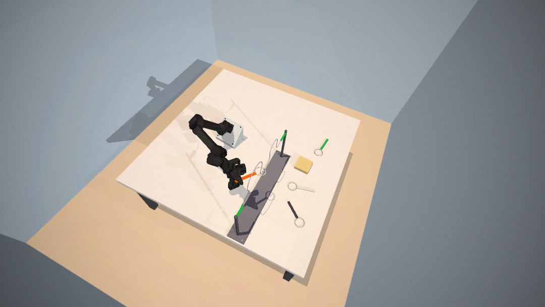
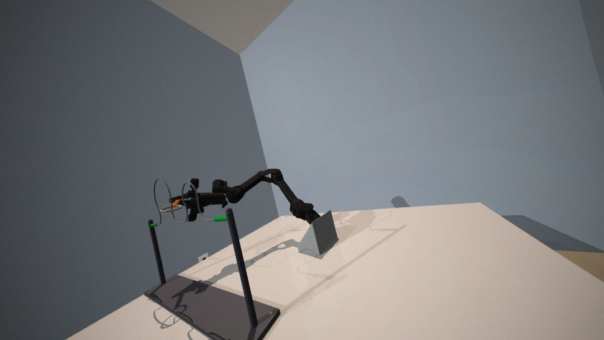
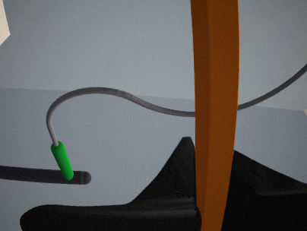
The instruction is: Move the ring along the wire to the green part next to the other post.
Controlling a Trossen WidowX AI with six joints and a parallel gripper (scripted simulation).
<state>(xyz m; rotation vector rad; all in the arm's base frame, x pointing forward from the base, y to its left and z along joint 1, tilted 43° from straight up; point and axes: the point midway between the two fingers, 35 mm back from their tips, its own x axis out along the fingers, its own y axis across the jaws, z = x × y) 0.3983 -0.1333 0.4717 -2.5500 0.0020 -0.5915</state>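
Right now the ring with orange handle is 9 cm to the left of my gripper tip, 3 cm below it and 1 cm ahead of it. From my gripper tip the other things lie so: white-handled ring (36 cm below, 33 cm to the left, 22 cm ahead); then black-handled ring (36 cm below, 29 cm ahead, 14 cm to the left); then tan block (50 cm to the left, 35 cm below, 16 cm ahead).
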